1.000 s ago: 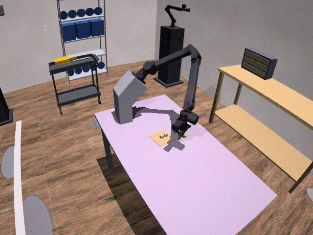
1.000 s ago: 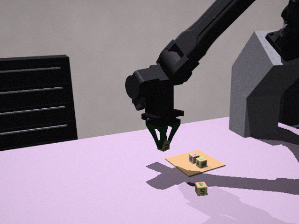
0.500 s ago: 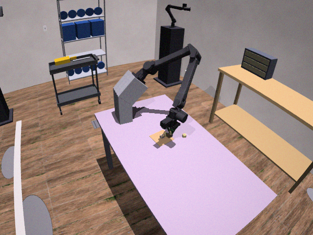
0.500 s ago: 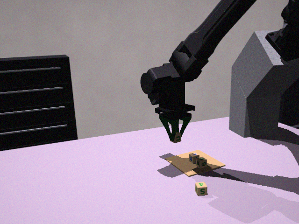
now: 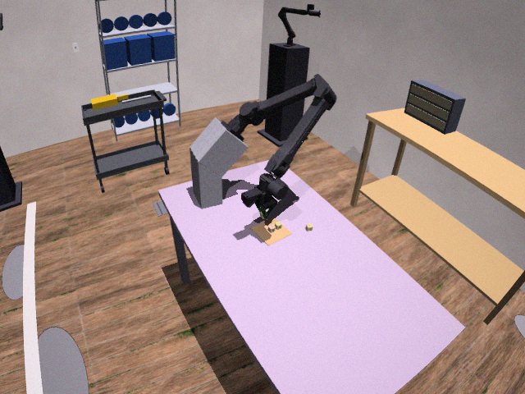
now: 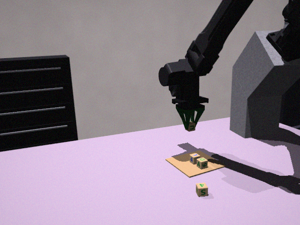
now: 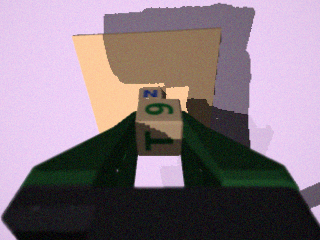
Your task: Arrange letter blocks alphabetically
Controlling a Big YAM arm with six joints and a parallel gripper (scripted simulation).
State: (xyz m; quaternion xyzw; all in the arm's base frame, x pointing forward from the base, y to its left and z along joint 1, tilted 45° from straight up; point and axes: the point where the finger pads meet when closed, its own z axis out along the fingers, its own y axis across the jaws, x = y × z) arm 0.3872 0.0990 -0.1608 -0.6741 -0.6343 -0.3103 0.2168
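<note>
Right now my hand is 10 cm above the L block, 4 cm to the right of it and 1 cm short of it. From my hand the other things lie so: T block right at my hand; then D block 10 cm below, 8 cm to the left, 1 cm ahead; then tan mat 11 cm below, 4 cm to the left, 1 cm ahead.
</note>
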